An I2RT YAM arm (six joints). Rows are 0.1 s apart.
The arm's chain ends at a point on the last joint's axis. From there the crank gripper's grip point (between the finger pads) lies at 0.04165 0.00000 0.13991 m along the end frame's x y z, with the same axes.
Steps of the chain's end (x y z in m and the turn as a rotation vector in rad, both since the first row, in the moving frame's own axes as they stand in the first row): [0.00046 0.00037 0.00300 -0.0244 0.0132 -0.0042]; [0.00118 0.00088 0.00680 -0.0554 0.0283 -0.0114]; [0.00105 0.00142 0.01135 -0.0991 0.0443 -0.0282]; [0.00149 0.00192 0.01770 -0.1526 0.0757 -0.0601]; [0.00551 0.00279 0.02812 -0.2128 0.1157 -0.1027]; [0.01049 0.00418 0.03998 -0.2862 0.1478 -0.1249]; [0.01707 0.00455 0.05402 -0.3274 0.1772 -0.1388]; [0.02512 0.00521 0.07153 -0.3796 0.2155 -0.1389]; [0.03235 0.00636 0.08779 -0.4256 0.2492 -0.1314]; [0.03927 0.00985 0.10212 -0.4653 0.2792 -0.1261]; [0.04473 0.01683 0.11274 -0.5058 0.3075 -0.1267]
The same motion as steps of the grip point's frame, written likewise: [0.00231 0.00360 0.00240 -0.0244 0.0132 -0.0042]; [0.00516 0.00810 0.00536 -0.0554 0.0283 -0.0114]; [0.00737 0.01391 0.00874 -0.0991 0.0443 -0.0282]; [0.01247 0.02011 0.01273 -0.1526 0.0757 -0.0601]; [0.02254 0.02666 0.01973 -0.2128 0.1157 -0.1027]; [0.03246 0.03618 0.02750 -0.2862 0.1478 -0.1249]; [0.04331 0.04064 0.03820 -0.3274 0.1772 -0.1388]; [0.05651 0.04717 0.05085 -0.3796 0.2155 -0.1389]; [0.06793 0.05371 0.06235 -0.4256 0.2492 -0.1314]; [0.07844 0.06161 0.07220 -0.4653 0.2792 -0.1261]; [0.08729 0.07261 0.07822 -0.5058 0.3075 -0.1267]
